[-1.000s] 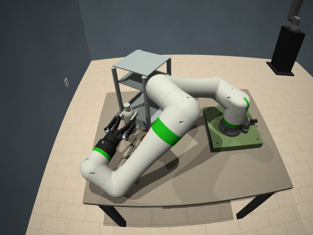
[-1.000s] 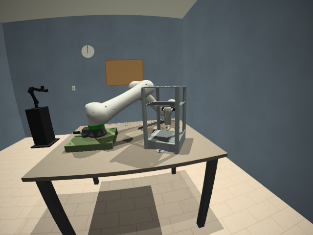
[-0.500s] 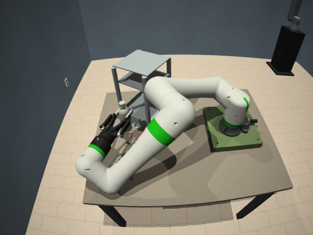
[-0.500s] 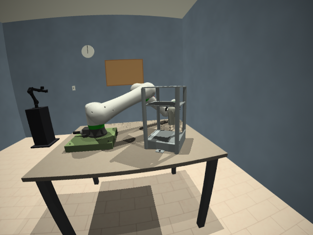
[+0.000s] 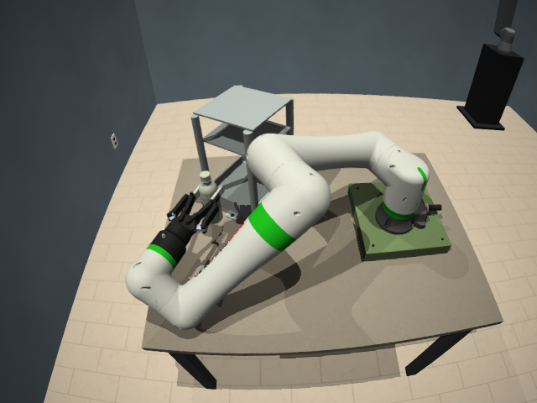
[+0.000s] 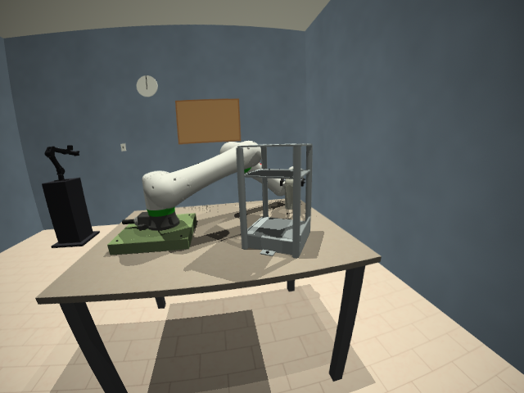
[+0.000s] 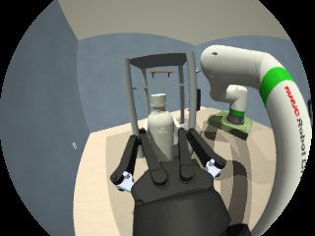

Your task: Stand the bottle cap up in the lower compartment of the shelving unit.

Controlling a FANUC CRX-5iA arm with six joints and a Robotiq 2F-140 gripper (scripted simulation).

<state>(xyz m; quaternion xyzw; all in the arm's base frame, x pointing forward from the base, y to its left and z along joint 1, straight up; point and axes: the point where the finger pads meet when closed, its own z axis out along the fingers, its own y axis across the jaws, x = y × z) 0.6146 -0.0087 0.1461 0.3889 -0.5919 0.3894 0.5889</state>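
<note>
The grey shelving unit lies 17 cm to the right of my hand and 11 cm behind it. Also, from my hand: pale grey bottle: 1 cm above.
</note>
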